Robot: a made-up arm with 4 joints.
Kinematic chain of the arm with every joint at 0, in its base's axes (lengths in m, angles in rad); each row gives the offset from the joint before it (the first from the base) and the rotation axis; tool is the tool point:
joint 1: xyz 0 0 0.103 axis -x
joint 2: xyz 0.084 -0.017 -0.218 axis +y
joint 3: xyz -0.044 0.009 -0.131 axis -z
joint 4: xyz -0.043 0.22 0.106 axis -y
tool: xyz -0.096 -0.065 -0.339
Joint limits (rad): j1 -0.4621..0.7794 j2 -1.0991..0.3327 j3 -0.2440..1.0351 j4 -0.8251..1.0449
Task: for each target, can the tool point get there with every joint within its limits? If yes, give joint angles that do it. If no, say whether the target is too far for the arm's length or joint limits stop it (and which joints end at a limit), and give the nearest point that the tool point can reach.
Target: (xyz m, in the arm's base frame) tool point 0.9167 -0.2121 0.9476
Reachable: no: too far | nearest point 0.4192 -0.1946 0.0520 | short by 1.025 m
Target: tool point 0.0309 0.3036 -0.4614
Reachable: yes | joints -0.2008 -0.4198 0.2056 -0.1910
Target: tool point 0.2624 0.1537 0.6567
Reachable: no: joint limits stop it (at a limit: joint 1, joint 2, joint 4) | nearest point 0.4127 0.1872 -0.0113 | short by 0.686 m
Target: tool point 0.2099 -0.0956 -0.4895
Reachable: yes | joints 0.4806 -0.5144 0.5743 0.0458
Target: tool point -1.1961 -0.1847 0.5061
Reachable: no: too far | nearest point -0.3808 -0.1376 -0.1161 | short by 1.027 m
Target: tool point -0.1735 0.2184 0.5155
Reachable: no: joint limits stop it (at a limit: joint 1, joint 2, joint 4) | nearest point -0.2681 0.3783 -0.0342 | short by 0.580 m
